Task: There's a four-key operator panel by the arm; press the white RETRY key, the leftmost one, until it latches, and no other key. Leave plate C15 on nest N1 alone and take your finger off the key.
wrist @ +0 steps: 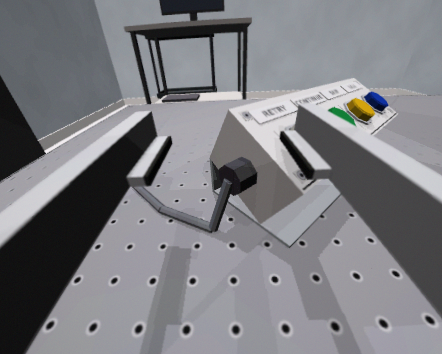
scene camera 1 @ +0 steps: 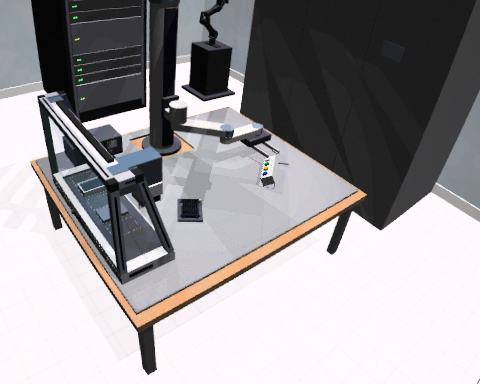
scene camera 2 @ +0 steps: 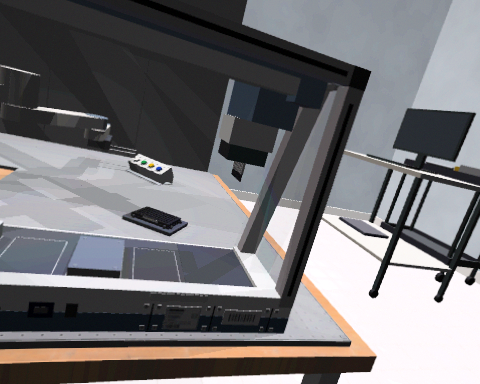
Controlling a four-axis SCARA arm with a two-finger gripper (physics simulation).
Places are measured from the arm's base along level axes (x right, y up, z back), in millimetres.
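Pixels of known places: gripper, between the fingertips: point(wrist: 225, 124) point(scene camera 1: 273, 154) point(scene camera 2: 135, 154); arm's base, origin of its link: point(scene camera 1: 161, 145).
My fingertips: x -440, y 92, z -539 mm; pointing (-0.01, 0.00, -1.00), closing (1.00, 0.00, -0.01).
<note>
Ahead of a thing's pixels: the offset from my fingertips to its top centre. "spot": to the spot under its first point.
The operator panel @[dx +97, dy +5, dz -74 mm] point(scene camera 1: 267, 180) point(scene camera 2: 162, 174) point(wrist: 240, 145) is a sloped white box with green point(scene camera 2: 144, 162) point(wrist: 342, 116), yellow @[dx +131, dy -4, dz -73 mm] point(scene camera 2: 151, 165) point(wrist: 361, 109) and blue @[dx +169, dy -4, dz -105 mm] point(scene camera 2: 159, 169) point(wrist: 376, 101) keys. Its RETRY label @[spot: dx +36, dy -1, dz -28 mm] point(wrist: 274, 111) shows in the wrist view; the white key below it is hidden by the right finger. My gripper point(scene camera 1: 272, 154) point(scene camera 2: 135, 151) point(wrist: 225, 124) is shut to its narrowest, a gap between its fingers, and holds nothing. Its right fingertip overlaps the RETRY end; contact cannot be told. A dark plate point(scene camera 1: 190, 209) point(scene camera 2: 155, 219), its label unreadable, sits on a flat base near the table's middle.
A framed gantry machine @[spot: dx +1137, dy +195, dz -311 mm] point(scene camera 1: 117, 235) point(scene camera 2: 320, 185) stands along the table's left side in scene camera 1. A bent grey cable @[spot: dx -34, dy -73, dz +6 mm] point(wrist: 185, 219) leaves a black connector @[spot: dx +9, dy -29, dz +12 mm] point(wrist: 241, 175) on the panel's end. A tall dark cabinet point(scene camera 1: 320, 75) stands behind the table.
</note>
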